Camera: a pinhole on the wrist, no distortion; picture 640 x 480 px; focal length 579.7 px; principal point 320.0 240.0 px. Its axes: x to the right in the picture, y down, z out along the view. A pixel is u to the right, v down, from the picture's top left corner.
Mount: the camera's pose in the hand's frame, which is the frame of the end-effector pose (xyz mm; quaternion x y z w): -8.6 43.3 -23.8 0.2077 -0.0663 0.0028 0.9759
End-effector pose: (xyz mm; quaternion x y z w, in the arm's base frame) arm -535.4 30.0 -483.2 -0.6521 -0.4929 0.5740 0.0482
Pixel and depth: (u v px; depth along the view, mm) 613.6 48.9 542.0
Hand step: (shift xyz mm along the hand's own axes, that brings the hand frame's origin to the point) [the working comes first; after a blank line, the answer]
In the camera's frame: 274.5 -178.7 542.0

199.9 -346.0 430.1
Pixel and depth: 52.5 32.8 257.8
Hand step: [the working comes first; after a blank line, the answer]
In the camera's frame: -119.0 -92.1 257.8

-156.5 -142.9 156.6
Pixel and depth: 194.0 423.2 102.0
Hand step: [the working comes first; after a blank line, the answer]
In the camera's frame: -22.2 32.2 102.0

-44.7 31.9 78.7
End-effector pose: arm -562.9 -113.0 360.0 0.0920 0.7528 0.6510 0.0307
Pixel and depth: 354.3 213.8 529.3
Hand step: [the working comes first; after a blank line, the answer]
In the camera's frame: 31.3 -23.9 529.3

-44.7 -194.0 449.6
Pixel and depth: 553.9 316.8 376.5
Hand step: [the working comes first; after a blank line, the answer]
In the camera's frame: 151.9 49.9 376.5

92.0 -67.3 356.9
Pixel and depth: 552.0 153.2 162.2
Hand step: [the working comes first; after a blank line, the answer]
In the camera's frame: 64.9 -24.3 162.2

35.7 -46.1 121.6
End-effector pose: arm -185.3 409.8 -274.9 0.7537 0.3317 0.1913 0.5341
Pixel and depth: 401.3 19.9 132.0
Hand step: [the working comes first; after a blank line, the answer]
In the camera's frame: 18.5 -50.1 132.0

-5.5 -56.5 77.8
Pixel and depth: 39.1 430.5 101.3
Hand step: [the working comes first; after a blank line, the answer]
In the camera's frame: -49.1 33.3 101.3

-71.3 33.7 74.9
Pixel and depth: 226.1 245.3 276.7
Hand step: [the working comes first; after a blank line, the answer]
In the camera's frame: -44.8 2.5 276.7

-88.6 -65.7 221.8
